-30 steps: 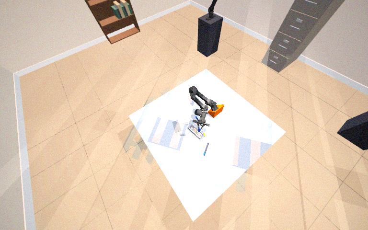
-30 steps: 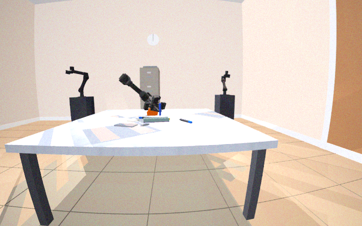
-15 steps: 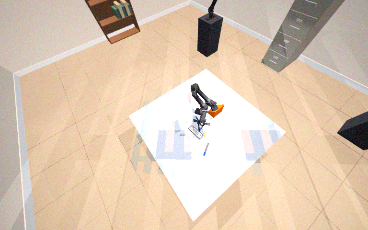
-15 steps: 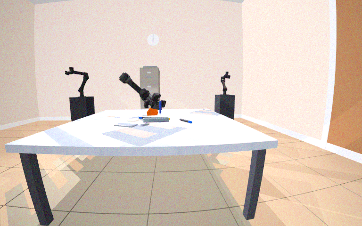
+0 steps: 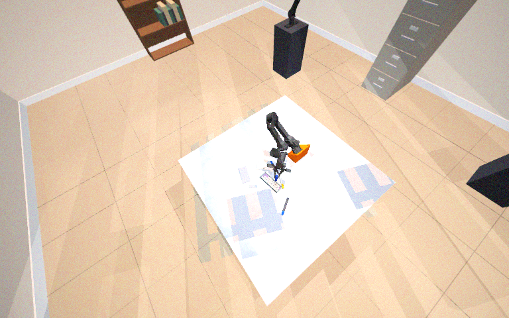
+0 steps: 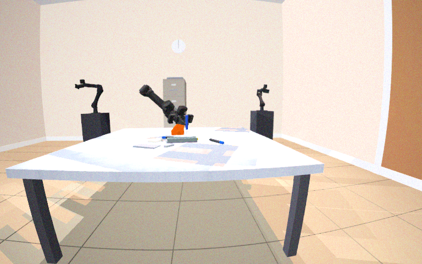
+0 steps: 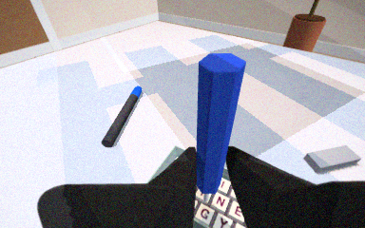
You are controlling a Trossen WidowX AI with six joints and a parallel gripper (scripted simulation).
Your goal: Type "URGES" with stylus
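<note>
The yellow pen lies 5 cm behind my gripper tip, 3 cm to the left of it and 10 cm below it. The rest, counted from my gripper tip: blue stylus: 2 cm below; then grey block: 15 cm ahead, 10 cm to the right, 10 cm below.
</note>
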